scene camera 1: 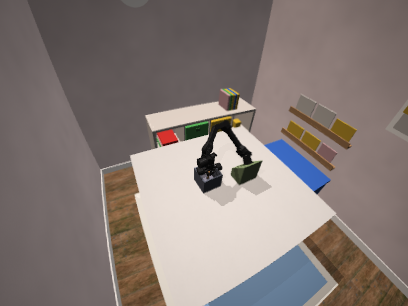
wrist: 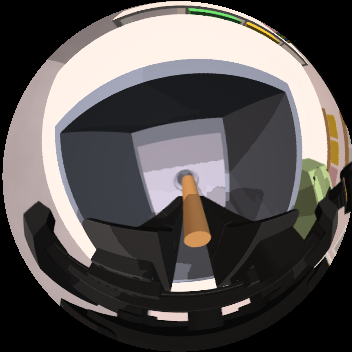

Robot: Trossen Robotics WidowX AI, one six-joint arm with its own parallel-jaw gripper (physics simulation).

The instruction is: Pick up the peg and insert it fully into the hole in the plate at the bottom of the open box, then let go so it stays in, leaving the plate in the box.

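Frame: origin at the arm's base, x ahead, y left, z up, level; metres.
Where they show: gripper, between the fingertips: point(scene camera 1: 208, 176) point(wrist: 190, 200); arm's base, origin of its link: point(scene camera 1: 248, 163).
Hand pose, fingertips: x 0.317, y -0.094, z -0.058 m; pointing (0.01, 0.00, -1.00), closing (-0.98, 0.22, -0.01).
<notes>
Things, the pixels of their centre, and the offset from my fingertips. "pt": a spot on its surface instead. Level surfaces: height alone.
- orange peg, middle of its body: point(wrist: 191, 200) 0.001 m back, 0.005 m right, 0.008 m up
- open dark box, middle of its body: point(wrist: 185, 182) point(scene camera 1: 207, 177) 0.001 m ahead, 0.009 m right, 0.022 m down
- pale plate, middle of its body: point(wrist: 184, 173) 0.001 m ahead, 0.009 m right, 0.056 m down
- hole, a spot on its surface: point(wrist: 177, 179) pt 0.010 m ahead, 0.008 m right, 0.040 m down
- white table, height of its surface: 0.091 m down
The orange peg point(wrist: 196, 212) is held between the fingers of my gripper point(scene camera 1: 210, 172) point(wrist: 190, 200). The gripper is shut on it and reaches down into the open dark box point(scene camera 1: 210, 184) point(wrist: 95, 172). The pale plate point(wrist: 182, 150) lies at the bottom of the box. In the wrist view the peg's far end overlaps the hole point(wrist: 177, 179) in the plate, and part of the hole's ring shows around it. Whether the tip is inside the hole or above it cannot be told. The peg leans slightly in this view.
The box stands on the white table point(scene camera 1: 220, 230). A green angled block point(scene camera 1: 246, 172) point(wrist: 311, 197) stands right of the box, below the arm's base. The box walls rise around the fingers. A shelf unit point(scene camera 1: 200, 114) with drawers stands behind the table, and a blue surface point(scene camera 1: 298, 164) is at the right.
</notes>
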